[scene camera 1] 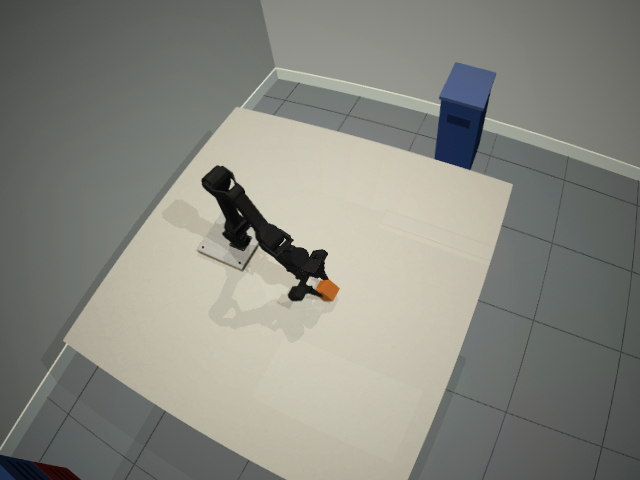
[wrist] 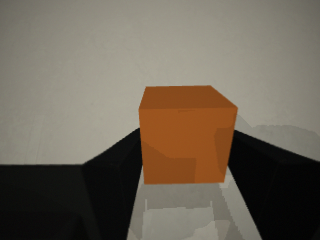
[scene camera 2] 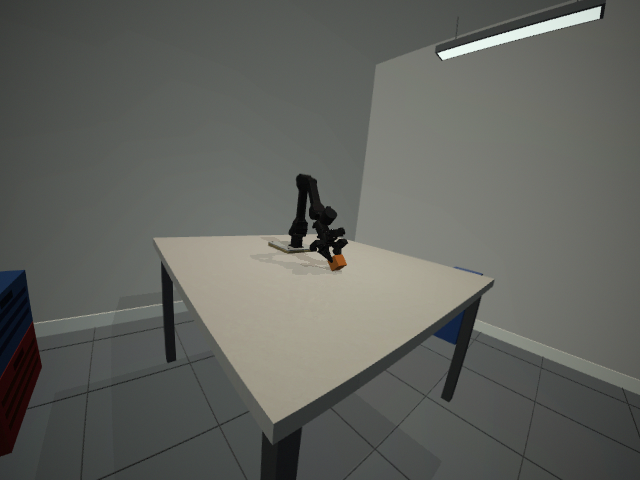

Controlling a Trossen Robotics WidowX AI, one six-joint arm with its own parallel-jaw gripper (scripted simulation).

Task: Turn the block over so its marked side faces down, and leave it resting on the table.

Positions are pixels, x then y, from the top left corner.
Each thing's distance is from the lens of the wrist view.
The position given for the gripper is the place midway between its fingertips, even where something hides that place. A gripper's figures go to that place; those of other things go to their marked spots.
gripper (wrist: 181,133): 11 cm
orange block (wrist: 186,132): 9 cm
